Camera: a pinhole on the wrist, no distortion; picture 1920 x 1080 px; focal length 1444.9 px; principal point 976.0 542.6 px. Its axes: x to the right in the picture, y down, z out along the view. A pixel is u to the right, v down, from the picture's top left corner.
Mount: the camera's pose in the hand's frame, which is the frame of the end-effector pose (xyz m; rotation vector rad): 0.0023 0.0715 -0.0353 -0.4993 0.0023 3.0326
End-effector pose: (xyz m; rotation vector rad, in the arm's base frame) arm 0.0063 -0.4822 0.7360 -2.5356 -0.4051 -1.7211
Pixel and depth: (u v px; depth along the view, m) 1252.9 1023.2 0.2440
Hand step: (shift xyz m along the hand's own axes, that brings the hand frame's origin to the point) -0.1255 -0.0033 0.1801
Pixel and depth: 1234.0 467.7 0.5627
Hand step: -0.2708 0.1144 0.4658
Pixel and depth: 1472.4 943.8 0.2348
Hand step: -0.1535 0.0148 0.1607
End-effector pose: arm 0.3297 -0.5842 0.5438 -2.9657 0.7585 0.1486
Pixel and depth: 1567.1 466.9 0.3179
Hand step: -0.2213 0.1008 0.2243
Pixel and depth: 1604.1 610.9 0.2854
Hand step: -0.2072 0.0699 0.1952
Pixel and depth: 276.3 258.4 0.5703
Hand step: 0.0882 0.1721 0.5945
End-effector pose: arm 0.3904 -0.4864 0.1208 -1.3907 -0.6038 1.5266
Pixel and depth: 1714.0 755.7 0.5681
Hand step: -0.4594 0.0145 0.4091
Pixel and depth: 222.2 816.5 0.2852
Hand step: 0.0479 0.0112 0.2820
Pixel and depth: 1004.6 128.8 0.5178
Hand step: -0.1632 0.2266 0.4533
